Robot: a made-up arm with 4 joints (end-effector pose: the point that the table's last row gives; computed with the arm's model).
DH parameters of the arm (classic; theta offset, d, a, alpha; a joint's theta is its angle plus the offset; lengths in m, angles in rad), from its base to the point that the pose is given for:
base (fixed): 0 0.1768 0 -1.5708
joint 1: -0.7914 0 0.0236 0
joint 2: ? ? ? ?
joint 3: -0.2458 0 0.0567 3.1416
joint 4: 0.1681 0 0.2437 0
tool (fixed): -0.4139 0.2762 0 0
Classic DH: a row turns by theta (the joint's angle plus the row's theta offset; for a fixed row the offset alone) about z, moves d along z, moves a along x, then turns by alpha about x.
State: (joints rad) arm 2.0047 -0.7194 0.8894 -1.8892
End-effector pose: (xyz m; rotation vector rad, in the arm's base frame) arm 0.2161 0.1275 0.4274 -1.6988 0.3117 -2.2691
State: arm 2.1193 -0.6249 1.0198 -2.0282
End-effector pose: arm 0.2622 0.1743 0.4214 -2.0873 0.0977 -2.2532
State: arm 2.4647 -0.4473 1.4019 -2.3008
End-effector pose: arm 0.3732 0.3163 0.2982 2.3391 0.6740 1.4733
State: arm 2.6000 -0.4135 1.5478 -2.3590
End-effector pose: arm 0.3865 0.3616 0.2298 2.3389 0.9413 1.2104
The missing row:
joint 2: 0.7914 0.3324 -0.0747 -1.5708
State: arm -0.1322 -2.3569 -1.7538 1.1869
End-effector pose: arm 0.1139 0.3324 -0.2281 -2.9018 -0.2925 0.9818
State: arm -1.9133 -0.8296 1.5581 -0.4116
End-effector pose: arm -0.0765 0.0339 -0.0897 2.4009 -1.5935 -0.4850
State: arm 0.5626 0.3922 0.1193 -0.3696
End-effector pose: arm 0.3782 0.3213 0.1584 -0.2333 0.9351 -0.4509
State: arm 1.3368 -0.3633 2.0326 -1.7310
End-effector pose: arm 0.0656 0.3274 0.5889 1.1998 0.3857 2.2671
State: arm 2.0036 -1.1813 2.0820 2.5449
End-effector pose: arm 0.2558 0.4650 0.2941 0.1902 0.8072 0.4363
